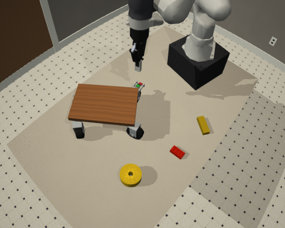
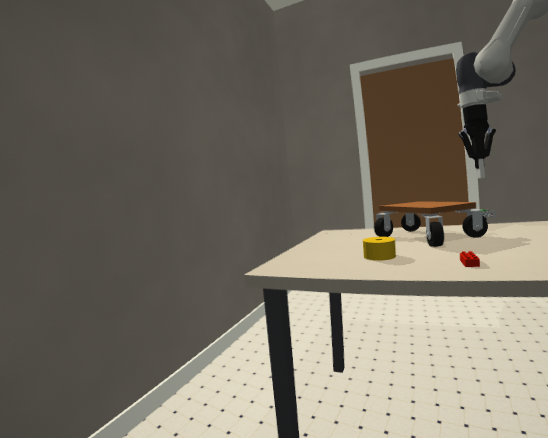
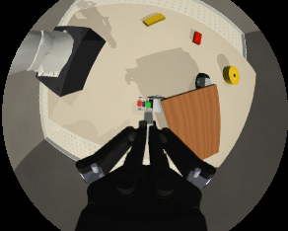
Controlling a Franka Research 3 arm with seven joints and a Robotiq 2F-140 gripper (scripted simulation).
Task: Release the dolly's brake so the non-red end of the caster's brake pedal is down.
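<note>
My gripper is now 1 cm past the brake pedal and 16 cm above it. Round my hand: yellow spool (39 cm ahead, 19 cm to the left, 21 cm below); red brick (19 cm ahead, 32 cm to the left, 22 cm below).
</note>
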